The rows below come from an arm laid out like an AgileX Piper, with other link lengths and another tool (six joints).
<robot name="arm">
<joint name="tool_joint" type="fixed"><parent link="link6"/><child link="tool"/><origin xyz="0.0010 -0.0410 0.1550" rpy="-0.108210 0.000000 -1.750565"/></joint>
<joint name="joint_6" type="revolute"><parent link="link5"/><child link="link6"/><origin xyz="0.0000 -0.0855 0.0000" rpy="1.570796 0.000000 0.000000"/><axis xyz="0 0 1"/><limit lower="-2.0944" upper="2.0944"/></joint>
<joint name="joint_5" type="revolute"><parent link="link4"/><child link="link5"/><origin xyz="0.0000 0.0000 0.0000" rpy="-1.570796 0.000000 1.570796"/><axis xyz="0 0 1"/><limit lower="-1.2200" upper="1.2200"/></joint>
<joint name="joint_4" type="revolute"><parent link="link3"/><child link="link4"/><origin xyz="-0.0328 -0.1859 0.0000" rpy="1.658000 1.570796 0.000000"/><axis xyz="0 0 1"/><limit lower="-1.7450" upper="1.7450"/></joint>
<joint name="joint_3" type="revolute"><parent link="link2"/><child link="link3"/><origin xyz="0.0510 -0.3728 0.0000" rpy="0.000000 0.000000 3.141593"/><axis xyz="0 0 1"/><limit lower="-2.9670" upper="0.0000"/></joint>
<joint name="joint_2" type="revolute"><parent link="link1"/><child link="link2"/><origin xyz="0.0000 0.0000 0.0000" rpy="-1.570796 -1.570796 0.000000"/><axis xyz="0 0 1"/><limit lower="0.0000" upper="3.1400"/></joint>
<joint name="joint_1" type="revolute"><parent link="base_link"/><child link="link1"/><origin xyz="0.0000 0.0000 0.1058" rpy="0.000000 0.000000 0.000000"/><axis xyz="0 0 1"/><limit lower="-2.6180" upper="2.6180"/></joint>
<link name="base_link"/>
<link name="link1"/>
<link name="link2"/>
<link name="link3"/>
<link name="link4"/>
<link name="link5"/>
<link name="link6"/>
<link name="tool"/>
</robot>
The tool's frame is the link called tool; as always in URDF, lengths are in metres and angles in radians.
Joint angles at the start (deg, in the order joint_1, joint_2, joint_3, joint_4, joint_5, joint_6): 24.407, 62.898, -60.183, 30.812, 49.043, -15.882
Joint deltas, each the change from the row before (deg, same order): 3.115, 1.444, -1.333, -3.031, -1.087, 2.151; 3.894, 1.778, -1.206, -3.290, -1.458, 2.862; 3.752, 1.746, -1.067, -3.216, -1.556, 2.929; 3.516, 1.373, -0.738, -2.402, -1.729, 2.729; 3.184, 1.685, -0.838, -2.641, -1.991, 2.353; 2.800, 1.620, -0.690, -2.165, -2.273, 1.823; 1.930, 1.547, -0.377, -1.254, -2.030, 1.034; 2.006, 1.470, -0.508, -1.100, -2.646, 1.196; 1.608, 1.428, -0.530, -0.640, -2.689, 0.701; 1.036, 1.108, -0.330, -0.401, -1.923, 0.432; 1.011, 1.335, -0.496, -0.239, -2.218, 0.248; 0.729, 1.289, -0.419, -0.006, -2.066, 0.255; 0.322, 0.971, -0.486, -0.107, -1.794, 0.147
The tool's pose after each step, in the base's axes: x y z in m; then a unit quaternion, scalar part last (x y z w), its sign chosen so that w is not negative. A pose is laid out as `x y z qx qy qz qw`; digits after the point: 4 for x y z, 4 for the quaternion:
0.1971 0.1535 0.3225 -0.8438 0.3775 -0.0657 0.3756
0.2030 0.1633 0.3226 -0.8517 0.3656 -0.0686 0.3691
0.2084 0.1743 0.3226 -0.8582 0.3543 -0.0720 0.3644
0.2110 0.1868 0.3236 -0.8618 0.3440 -0.0727 0.3657
0.2162 0.2001 0.3248 -0.8653 0.3324 -0.0779 0.3670
0.2211 0.2144 0.3267 -0.8673 0.3203 -0.0836 0.3719
0.2255 0.2271 0.3266 -0.8686 0.3113 -0.0865 0.3758
0.2297 0.2420 0.3295 -0.8666 0.3024 -0.0900 0.3867
0.2341 0.2567 0.3330 -0.8634 0.2939 -0.0933 0.3992
0.2372 0.2672 0.3347 -0.8613 0.2885 -0.0952 0.4073
0.2413 0.2795 0.3370 -0.8582 0.2825 -0.0975 0.4174
0.2454 0.2905 0.3384 -0.8545 0.2796 -0.0984 0.4265
0.2503 0.2983 0.3414 -0.8499 0.2780 -0.1020 0.4358

